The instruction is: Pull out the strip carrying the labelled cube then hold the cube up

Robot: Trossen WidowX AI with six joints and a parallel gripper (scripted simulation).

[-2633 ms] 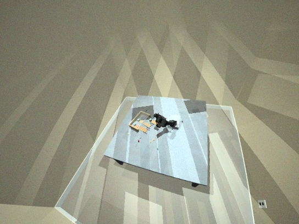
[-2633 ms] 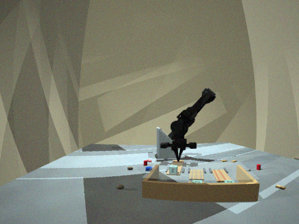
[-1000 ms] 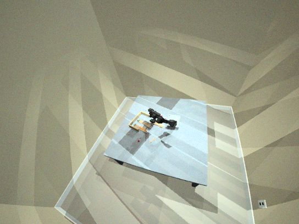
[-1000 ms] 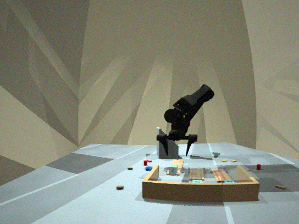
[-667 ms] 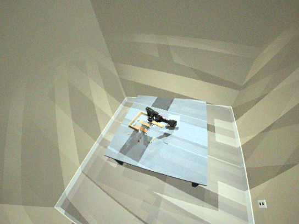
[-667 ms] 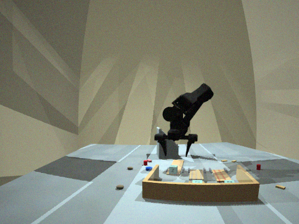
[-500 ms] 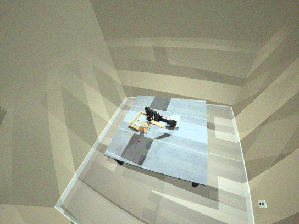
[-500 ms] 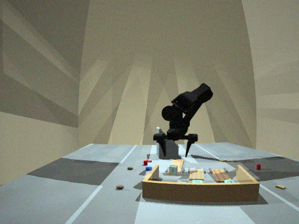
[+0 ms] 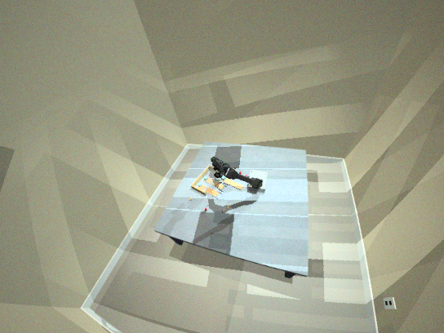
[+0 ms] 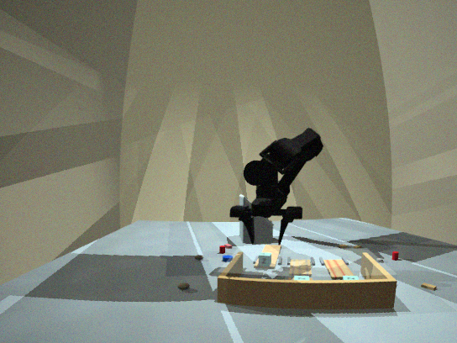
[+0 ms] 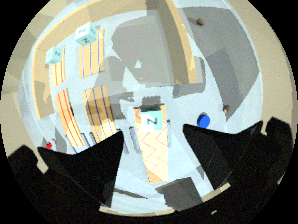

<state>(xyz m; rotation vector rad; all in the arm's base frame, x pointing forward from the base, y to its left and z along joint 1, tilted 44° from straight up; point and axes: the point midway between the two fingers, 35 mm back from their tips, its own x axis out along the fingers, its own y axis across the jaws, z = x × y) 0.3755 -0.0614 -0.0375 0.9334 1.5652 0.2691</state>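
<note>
Right now the strip is 100 mm behind my gripper tip, 60 mm below it and 40 mm to the left of it. Also, from my gripper tip: blue disc 90 mm to the right, 70 mm behind, 60 mm below.
</note>
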